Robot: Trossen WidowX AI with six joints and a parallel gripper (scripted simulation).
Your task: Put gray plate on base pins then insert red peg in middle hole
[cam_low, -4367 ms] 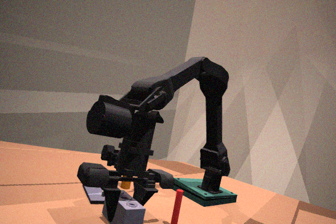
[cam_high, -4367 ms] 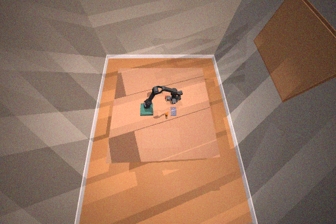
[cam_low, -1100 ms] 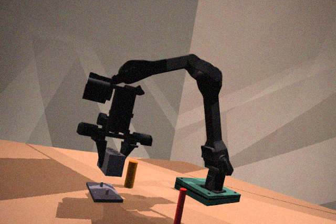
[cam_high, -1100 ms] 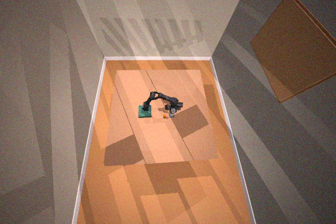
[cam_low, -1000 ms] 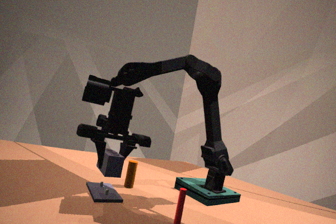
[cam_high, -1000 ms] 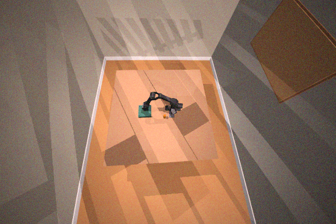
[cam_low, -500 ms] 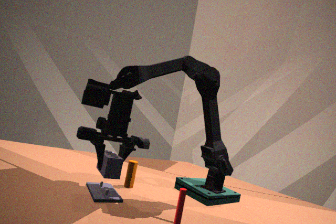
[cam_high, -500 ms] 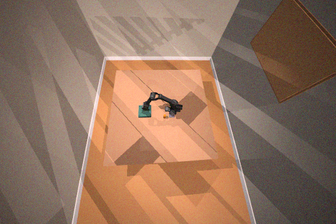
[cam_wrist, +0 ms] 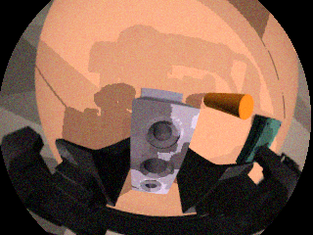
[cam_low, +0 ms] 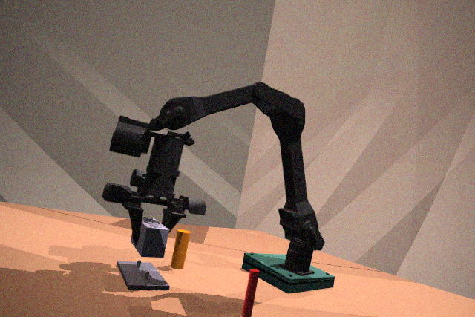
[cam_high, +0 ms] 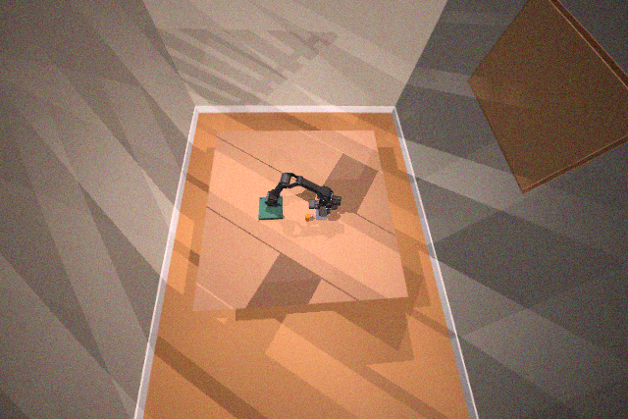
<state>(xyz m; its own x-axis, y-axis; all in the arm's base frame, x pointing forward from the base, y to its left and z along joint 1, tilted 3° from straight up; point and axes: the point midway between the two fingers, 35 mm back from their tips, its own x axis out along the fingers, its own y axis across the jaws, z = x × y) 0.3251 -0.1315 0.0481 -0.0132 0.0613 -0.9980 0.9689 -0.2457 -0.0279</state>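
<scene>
The red peg lies 21 cm to the left of my gripper tip, 6 cm behind it and 2 cm below it. From my gripper tip the other things lie so: orange cylinder (11 cm behind, 4 cm to the right, 2 cm below); then gray plate (3 cm above).
</scene>
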